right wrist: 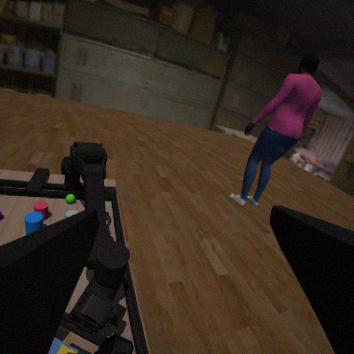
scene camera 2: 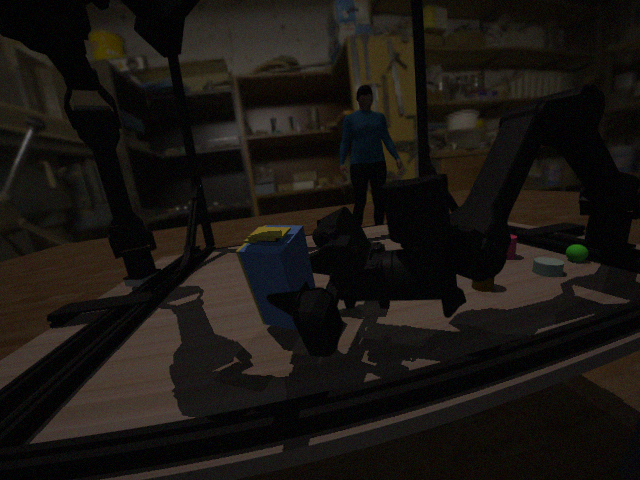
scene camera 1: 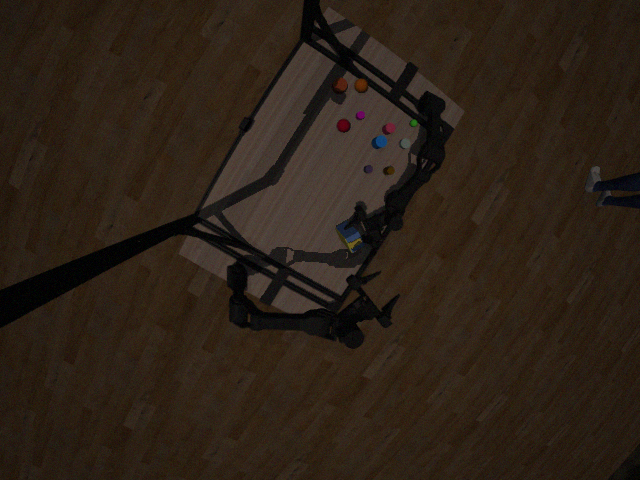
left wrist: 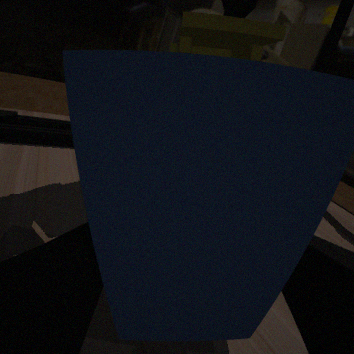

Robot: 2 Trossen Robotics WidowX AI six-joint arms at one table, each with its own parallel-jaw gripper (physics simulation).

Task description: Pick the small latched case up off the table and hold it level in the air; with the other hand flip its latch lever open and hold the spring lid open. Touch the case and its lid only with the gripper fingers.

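Pixels of known places: left gripper, fingertip midpoint: (scene camera 2: 280,280) (left wrist: 191,221); right gripper, fingertip midpoint: (right wrist: 184,215) (scene camera 1: 390,283); left arm's base at its link origin: (right wrist: 71,185) (scene camera 2: 605,244) (scene camera 1: 423,105); right arm's base at its link origin: (scene camera 2: 142,274) (scene camera 1: 237,270).
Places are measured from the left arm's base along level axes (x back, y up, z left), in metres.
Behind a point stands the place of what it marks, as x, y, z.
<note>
The small blue case (scene camera 1: 348,233) {-0.632, 0.102, 0.102} (scene camera 2: 275,276) {-0.636, 0.076, 0.170} (left wrist: 207,193) {-0.612, 0.085, 0.145} has a yellow latch (scene camera 2: 268,233) {-0.641, 0.125, 0.149} (left wrist: 228,35) {-0.623, 0.122, 0.149} on its top, and its lid looks closed. My left gripper (scene camera 1: 358,228) (scene camera 2: 300,290) (left wrist: 191,221) {-0.642, 0.050, 0.123} is shut on the case's sides and holds it tilted just over the table (scene camera 1: 280,157) {-0.587, -0.019, -0.290}. One finger shows in front of the case and the other behind it. My right gripper (scene camera 1: 381,289) {-0.659, 0.390, 0.220} (right wrist: 184,215) {-0.659, 0.390, 0.220} is open and empty. It hangs past the table's edge over the floor, pointing away from the case. A corner of the case (right wrist: 57,348) {-0.619, 0.120, 0.135} shows at the bottom of the right wrist view.
Several small coloured cylinders and balls stand at the table's far end, among them a blue cylinder (scene camera 1: 379,141) {-0.271, 0.038, -0.042} (right wrist: 33,221) {-0.284, 0.038, -0.027}, a red one (scene camera 1: 343,125) {-0.328, 0.033, -0.190} and a green ball (scene camera 1: 413,123) {-0.097, 0.011, 0.016} (right wrist: 70,198) {-0.101, 0.006, 0.025}. A black frame (scene camera 1: 237,143) {-0.663, -0.020, -0.461} surrounds the table. A person in pink (right wrist: 288,116) stands on the floor.
</note>
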